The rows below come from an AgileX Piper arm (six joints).
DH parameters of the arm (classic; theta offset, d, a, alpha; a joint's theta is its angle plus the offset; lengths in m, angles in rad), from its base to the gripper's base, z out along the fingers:
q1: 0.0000 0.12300 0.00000 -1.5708
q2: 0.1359 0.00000 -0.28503 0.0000
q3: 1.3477 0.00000 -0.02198 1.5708
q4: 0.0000 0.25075 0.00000 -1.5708
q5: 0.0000 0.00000 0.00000 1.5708
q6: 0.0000 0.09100 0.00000 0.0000
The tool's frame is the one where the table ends.
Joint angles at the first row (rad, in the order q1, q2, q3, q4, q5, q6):
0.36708 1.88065 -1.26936 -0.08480 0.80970 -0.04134
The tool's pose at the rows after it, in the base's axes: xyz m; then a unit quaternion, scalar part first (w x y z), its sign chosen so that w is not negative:
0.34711, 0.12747, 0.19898, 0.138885, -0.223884, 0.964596, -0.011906
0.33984, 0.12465, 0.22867, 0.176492, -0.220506, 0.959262, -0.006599
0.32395, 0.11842, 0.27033, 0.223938, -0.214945, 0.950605, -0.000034
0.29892, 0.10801, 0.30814, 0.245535, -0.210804, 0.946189, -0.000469
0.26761, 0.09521, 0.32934, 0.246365, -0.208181, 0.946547, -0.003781
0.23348, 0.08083, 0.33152, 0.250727, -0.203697, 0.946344, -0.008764
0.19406, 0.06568, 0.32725, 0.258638, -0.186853, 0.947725, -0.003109
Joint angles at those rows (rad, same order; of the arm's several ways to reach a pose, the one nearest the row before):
0.36707 1.84412 -1.26936 -0.08479 0.81200 -0.03909
0.36707 1.76267 -1.26937 -0.08479 0.81658 -0.03760
0.36709 1.64270 -1.26934 -0.08480 0.83883 -0.03527
0.36707 1.51895 -1.26934 -0.08947 0.91887 -0.03481
0.36709 1.39763 -1.22879 -0.09394 0.99904 -0.03479
0.36707 1.26540 -1.11906 -0.10820 1.01478 -0.02312
0.36706 1.10857 -0.98595 -0.10760 1.02206 0.00980

